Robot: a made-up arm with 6 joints.
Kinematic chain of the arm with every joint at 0, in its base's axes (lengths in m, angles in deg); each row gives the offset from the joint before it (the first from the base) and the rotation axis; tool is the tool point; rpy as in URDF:
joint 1: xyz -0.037 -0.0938 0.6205 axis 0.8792 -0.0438 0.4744
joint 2: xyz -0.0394 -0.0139 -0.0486 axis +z
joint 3: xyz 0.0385 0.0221 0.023 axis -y
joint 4: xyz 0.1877 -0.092 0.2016 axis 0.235 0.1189 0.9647
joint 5: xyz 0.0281 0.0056 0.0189 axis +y
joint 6: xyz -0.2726 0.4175 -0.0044 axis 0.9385 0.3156 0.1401
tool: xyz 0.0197 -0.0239 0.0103 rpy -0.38 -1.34 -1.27
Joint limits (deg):
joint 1: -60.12..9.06
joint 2: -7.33..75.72
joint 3: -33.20..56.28
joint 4: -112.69..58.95
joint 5: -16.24..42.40
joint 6: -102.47..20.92
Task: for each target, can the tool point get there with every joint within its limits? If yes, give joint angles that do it. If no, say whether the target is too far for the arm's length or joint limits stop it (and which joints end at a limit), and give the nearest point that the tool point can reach.
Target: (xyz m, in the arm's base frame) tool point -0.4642 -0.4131 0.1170
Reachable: no: joint limits stop it (at a limit: joint 1, joint 3, joint 4, joint 5, joint 6) | nearest point -0.3404 -0.3421 0.4597 | short by 0.371 m
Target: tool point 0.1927 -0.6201 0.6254
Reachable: no: joint limits stop it (at a limit: joint 1, joint 2, joint 3, joint 4, joint 5, joint 6) | nearest point 0.2865 -0.6363 0.6193 | short by 0.095 m
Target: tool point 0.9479 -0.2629 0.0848
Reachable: no: too far | nearest point 0.6183 -0.2071 0.2567 | short by 0.376 m
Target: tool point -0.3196 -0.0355 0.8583
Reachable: yes | joints -11.70 66.46 -9.20 22.16 -11.07 -42.91
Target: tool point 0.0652 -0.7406 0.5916
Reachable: no: joint limits stop it (at a limit: joint 1, joint 2, joint 4, joint 6) | nearest point -0.1228 -0.5911 0.5965 | short by 0.240 m
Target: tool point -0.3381 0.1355 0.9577
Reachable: yes | joints -15.37 10.33 16.95 34.86 36.17 -88.49
